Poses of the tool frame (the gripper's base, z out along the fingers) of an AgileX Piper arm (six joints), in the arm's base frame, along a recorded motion.
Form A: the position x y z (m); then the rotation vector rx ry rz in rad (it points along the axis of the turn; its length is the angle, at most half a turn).
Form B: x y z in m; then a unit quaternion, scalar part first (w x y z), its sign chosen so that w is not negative. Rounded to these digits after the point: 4 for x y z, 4 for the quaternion.
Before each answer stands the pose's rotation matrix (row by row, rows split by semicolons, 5 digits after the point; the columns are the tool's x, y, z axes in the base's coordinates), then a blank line. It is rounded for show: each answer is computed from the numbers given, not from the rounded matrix.
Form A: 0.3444 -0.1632 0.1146 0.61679 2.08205 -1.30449
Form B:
-0.71263 0.65866 0.24150; 0.07000 0.40929 -0.90972; -0.69804 -0.63139 -0.33778

0.3444 -0.1632 0.1146 0.2995 0.2323 0.7842 -0.4913
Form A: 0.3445 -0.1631 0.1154 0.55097 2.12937 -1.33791
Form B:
-0.75901 0.60551 0.23932; 0.04713 0.41770 -0.90736; -0.64938 -0.67741 -0.34557

0.3445 -0.1631 0.1154 0.2798 0.2055 0.7941 -0.4989
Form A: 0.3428 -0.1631 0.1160 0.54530 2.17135 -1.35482
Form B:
-0.78442 0.58196 0.21448; 0.06315 0.41896 -0.90581; -0.61700 -0.69699 -0.36539

0.3428 -0.1631 0.1160 0.2594 0.2013 0.8014 -0.5000
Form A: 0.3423 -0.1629 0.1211 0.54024 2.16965 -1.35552
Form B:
-0.78478 0.58033 0.21755; 0.05896 0.41934 -0.90591; -0.61696 -0.69812 -0.36330

0.3423 -0.1629 0.1211 0.2604 0.1995 0.8012 -0.5005
